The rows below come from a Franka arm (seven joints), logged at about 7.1 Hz.
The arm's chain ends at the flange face. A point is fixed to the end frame.
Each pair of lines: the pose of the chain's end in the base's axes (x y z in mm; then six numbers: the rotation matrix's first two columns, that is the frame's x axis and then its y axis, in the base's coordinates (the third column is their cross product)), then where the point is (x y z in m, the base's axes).
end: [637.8, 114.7, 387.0, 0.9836, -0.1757, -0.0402, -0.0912, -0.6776, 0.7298]
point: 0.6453 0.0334 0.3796
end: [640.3, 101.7, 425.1, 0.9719, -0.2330, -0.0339, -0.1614, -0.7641, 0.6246]
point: 0.6431 0.0218 0.4066
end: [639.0, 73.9, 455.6, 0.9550, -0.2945, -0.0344, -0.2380, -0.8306, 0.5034]
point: 0.6374 -0.0026 0.4260
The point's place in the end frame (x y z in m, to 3 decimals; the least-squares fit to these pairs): 0.022 0.049 0.062
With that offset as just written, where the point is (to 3 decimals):
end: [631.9, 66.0, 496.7, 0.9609, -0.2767, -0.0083, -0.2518, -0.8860, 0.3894]
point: 0.634 -0.007 0.458
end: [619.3, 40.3, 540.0, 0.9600, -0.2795, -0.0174, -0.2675, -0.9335, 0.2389]
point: 0.622 -0.026 0.491
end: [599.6, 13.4, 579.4, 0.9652, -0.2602, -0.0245, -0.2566, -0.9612, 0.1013]
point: 0.605 -0.045 0.522
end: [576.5, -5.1, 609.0, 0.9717, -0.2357, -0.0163, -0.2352, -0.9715, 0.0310]
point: 0.585 -0.060 0.548
